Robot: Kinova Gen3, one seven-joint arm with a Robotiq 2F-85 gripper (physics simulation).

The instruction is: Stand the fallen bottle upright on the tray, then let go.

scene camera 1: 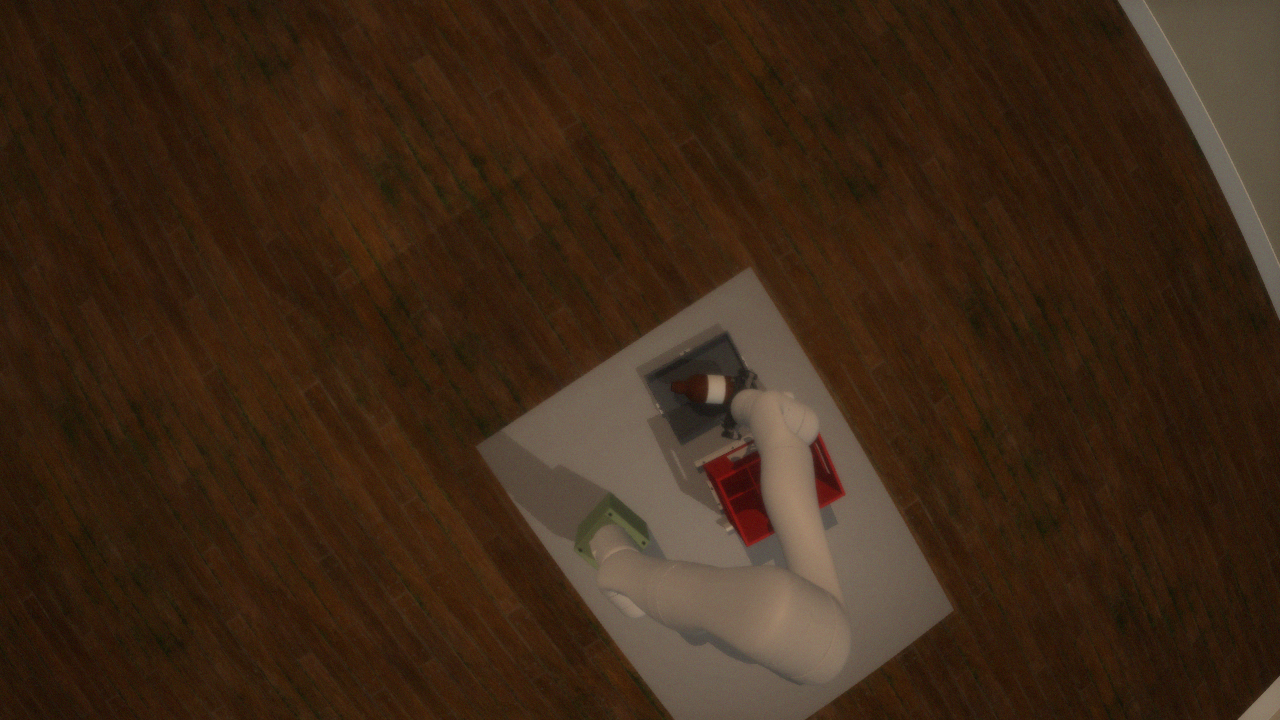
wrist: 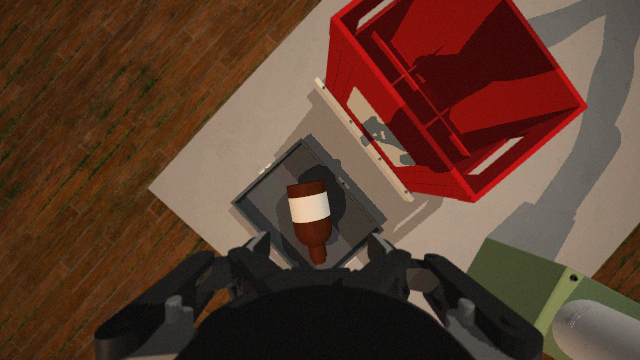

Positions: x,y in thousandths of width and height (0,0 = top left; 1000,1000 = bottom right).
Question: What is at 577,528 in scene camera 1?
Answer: The gripper.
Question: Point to a brown bottle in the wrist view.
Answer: At 484,574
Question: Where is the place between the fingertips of the gripper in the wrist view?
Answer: At 499,676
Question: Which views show the brown bottle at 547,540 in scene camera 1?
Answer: Scene camera 1 and the wrist view: all of them.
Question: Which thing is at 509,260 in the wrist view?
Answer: A pale strip.
